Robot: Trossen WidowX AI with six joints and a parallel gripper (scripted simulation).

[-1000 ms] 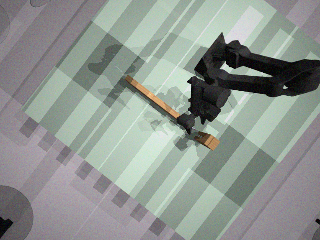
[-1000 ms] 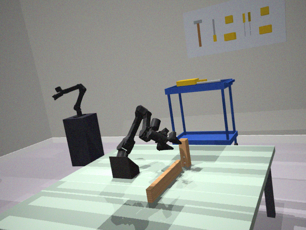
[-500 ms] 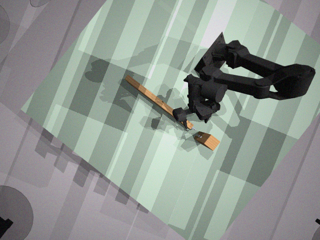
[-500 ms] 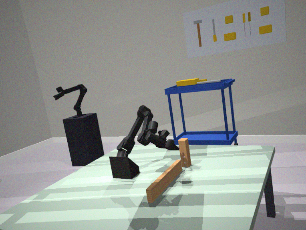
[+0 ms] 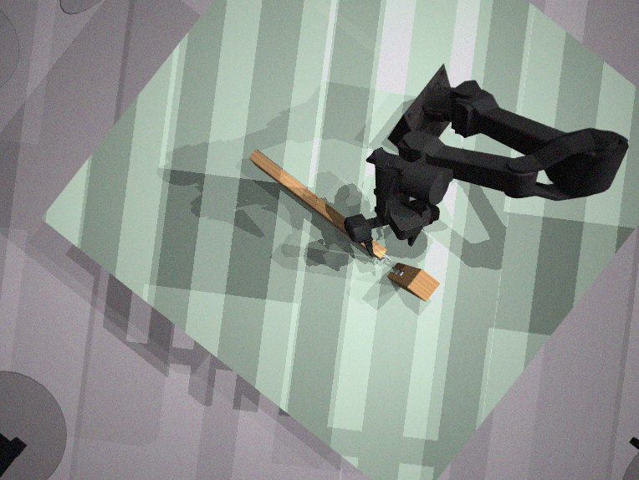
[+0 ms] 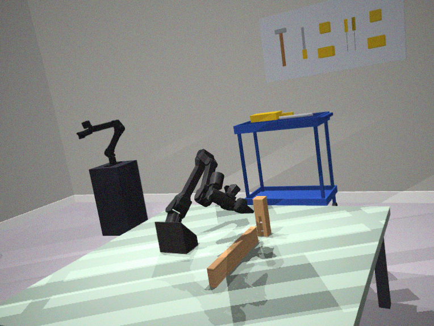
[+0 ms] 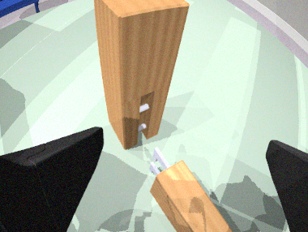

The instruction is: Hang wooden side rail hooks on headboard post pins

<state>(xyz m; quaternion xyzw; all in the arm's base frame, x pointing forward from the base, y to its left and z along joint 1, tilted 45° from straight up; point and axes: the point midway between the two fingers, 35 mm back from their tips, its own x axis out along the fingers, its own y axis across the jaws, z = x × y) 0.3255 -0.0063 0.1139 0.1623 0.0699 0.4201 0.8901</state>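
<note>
Right now my gripper tip is 9 cm to the right of the headboard post, 6 cm above it and 3 cm short of it.
</note>
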